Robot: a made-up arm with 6 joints.
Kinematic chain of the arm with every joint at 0, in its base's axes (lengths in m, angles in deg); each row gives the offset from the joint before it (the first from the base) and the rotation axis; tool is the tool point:
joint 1: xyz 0 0 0.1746 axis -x
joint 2: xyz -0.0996 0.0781 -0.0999 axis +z
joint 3: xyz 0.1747 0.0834 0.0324 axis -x
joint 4: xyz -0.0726 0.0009 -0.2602 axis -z
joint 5: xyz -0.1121 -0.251 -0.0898 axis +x
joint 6: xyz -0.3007 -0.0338 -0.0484 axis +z
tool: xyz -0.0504 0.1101 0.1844
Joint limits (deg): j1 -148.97..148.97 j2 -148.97..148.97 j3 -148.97..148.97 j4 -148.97..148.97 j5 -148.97..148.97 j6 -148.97..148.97
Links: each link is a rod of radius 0.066 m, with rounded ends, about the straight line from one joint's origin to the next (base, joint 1, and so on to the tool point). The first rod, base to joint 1, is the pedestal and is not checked.
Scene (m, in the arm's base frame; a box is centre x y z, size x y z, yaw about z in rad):
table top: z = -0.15
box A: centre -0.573 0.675 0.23 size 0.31 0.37 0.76 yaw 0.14
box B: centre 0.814 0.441 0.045 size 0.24 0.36 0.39 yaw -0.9
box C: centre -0.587 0.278 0 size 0.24 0.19 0.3 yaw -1.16
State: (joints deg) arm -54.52 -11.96 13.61 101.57 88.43 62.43
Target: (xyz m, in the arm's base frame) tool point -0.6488 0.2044 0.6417
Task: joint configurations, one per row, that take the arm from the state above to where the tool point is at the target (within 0.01 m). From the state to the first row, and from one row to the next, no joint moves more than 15 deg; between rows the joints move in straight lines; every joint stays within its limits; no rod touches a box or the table.
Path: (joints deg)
1: -69.15 -2.67 -1.27 99.75 77.40 66.36
2: -83.78 6.63 -16.14 97.92 66.36 70.28
3: -84.50 10.34 -18.30 89.64 66.43 59.41
4: -85.23 14.05 -20.47 81.35 66.51 48.54
5: -85.95 17.76 -22.63 73.07 66.58 37.67

